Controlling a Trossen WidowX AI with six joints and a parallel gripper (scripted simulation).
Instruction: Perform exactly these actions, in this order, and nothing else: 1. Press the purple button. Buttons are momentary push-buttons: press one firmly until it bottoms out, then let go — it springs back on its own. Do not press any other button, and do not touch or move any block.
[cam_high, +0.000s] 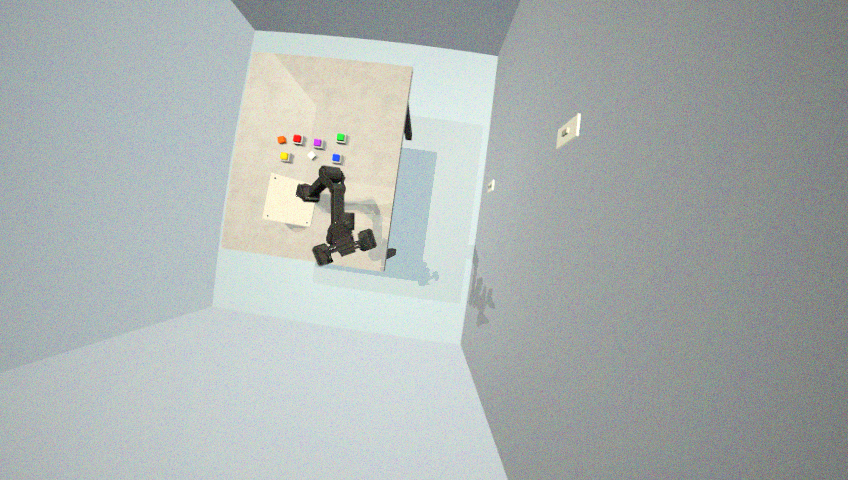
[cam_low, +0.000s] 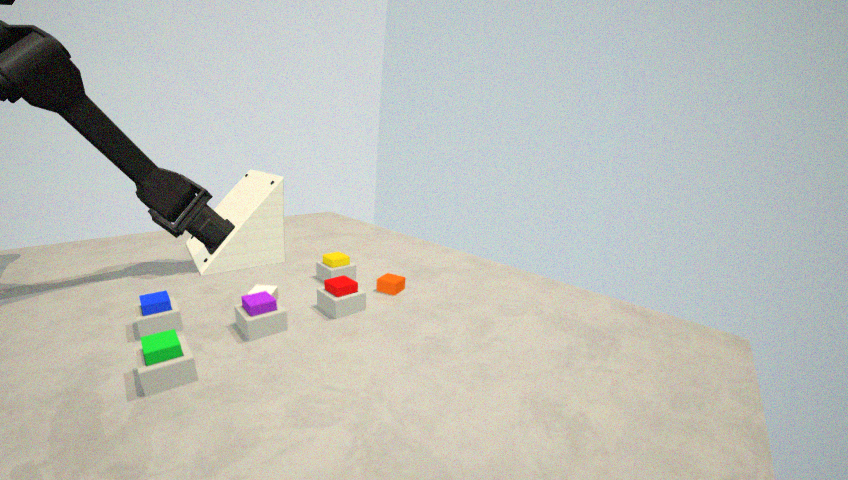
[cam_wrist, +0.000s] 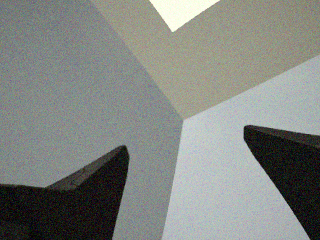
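Now: gripper tip 460 mm short of the purple button, 430 mm to the right of it and 520 mm above it. Also, from my gripper tip: white block: 390 mm ahead, 450 mm to the left, 540 mm below; green button: 510 mm ahead, 320 mm to the left, 520 mm below; blue button: 400 mm ahead, 320 mm to the left, 520 mm below.
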